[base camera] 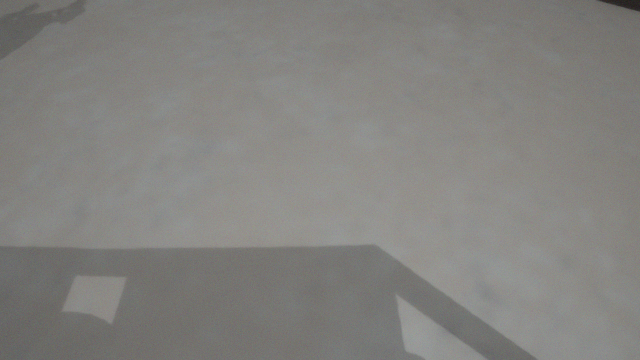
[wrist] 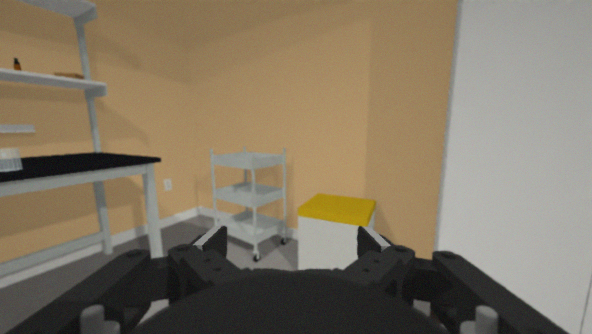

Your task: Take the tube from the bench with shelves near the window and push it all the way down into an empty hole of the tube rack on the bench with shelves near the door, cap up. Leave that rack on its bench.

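Places are measured from the arm's base along level axes (x right, y ahead, z up), in metres.
Pixels of known places: gripper, between the fingertips: (wrist: 292,240).
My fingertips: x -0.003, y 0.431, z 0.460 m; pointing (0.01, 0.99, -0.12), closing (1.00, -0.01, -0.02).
Note:
For each thing: its middle in the pictures, then the offset to it from my fingertips.
- white bin with a yellow lid, middle of its body: (wrist: 337,238) dx +0.288, dy +1.284, dz -0.631 m
- clear container, middle of its body: (wrist: 7,159) dx -1.161, dy +0.838, dz -0.049 m
- small brown bottle, middle of its body: (wrist: 17,67) dx -1.499, dy +1.256, dz +0.409 m
My gripper (wrist: 292,240) is open, with its two fingers wide apart at the bottom of the wrist view and no thing between them. A bench with shelves (wrist: 152,210) stands at the left of the wrist view, with a black top; whether it is the one near the window or near the door I cannot tell. The tube and the tube rack cannot be made out in either view. The base camera view shows pale floor with shadows.
A grey three-tier cart (wrist: 253,200) stands by the far wall. A white bin with a yellow lid (wrist: 337,207) stands right of it. A clear container (wrist: 10,160) is on the bench's black top. A small brown bottle (wrist: 17,65) is on a shelf. A tall white panel (wrist: 520,150) is at the right.

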